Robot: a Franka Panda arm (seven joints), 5 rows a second.
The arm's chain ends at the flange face. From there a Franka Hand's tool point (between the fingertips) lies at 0.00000 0.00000 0.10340 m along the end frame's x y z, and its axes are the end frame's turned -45 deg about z.
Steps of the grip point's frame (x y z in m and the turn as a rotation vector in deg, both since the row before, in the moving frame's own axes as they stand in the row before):
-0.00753 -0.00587 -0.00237 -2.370 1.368 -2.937
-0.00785 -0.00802 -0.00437 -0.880 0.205 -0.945
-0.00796 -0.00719 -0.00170 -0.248 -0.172 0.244
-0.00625 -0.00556 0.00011 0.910 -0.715 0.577
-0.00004 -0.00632 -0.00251 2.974 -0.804 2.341
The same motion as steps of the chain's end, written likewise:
-0.01427 0.00002 -0.00225 -0.709 2.643 -2.937
-0.01261 -0.00097 -0.00436 -0.477 0.767 -0.945
-0.01081 0.00001 -0.00170 -0.297 0.054 0.244
-0.00628 0.00075 0.00013 0.138 -1.149 0.577
0.00026 -0.00158 -0.00236 1.534 -2.671 2.341

